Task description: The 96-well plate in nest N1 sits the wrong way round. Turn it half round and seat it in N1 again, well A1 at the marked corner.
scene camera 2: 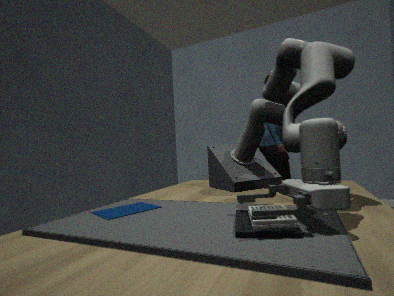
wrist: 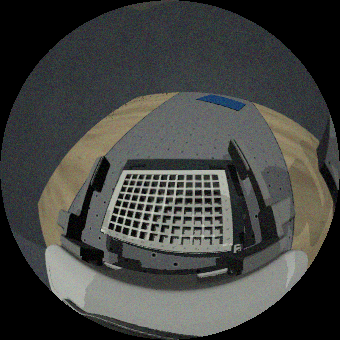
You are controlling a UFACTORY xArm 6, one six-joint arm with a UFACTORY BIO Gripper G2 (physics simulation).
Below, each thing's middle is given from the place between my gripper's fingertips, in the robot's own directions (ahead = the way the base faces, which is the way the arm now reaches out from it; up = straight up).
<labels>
I see the white 96-well plate (wrist: 188, 211) 50 mm to the left of my hand, 30 mm behind it and 20 mm below it. From my hand the other things lie so: dark nest (scene camera 2: 244, 218): 40 mm below, 30 mm to the left, 20 mm behind.
</labels>
